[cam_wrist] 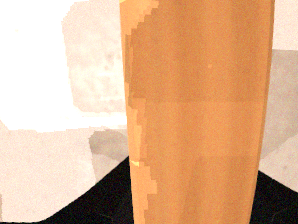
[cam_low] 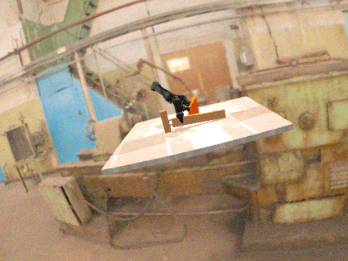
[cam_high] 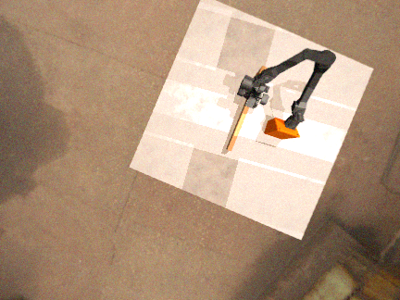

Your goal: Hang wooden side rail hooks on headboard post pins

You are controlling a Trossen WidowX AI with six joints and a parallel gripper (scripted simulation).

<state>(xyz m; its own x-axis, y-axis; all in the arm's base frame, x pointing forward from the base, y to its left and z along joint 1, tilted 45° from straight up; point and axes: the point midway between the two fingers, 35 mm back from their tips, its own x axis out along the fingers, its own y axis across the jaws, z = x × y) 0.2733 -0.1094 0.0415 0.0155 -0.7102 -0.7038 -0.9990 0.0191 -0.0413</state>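
My gripper tip is 13 cm to the left of the headboard post, 4 cm below it and 1 cm past it.
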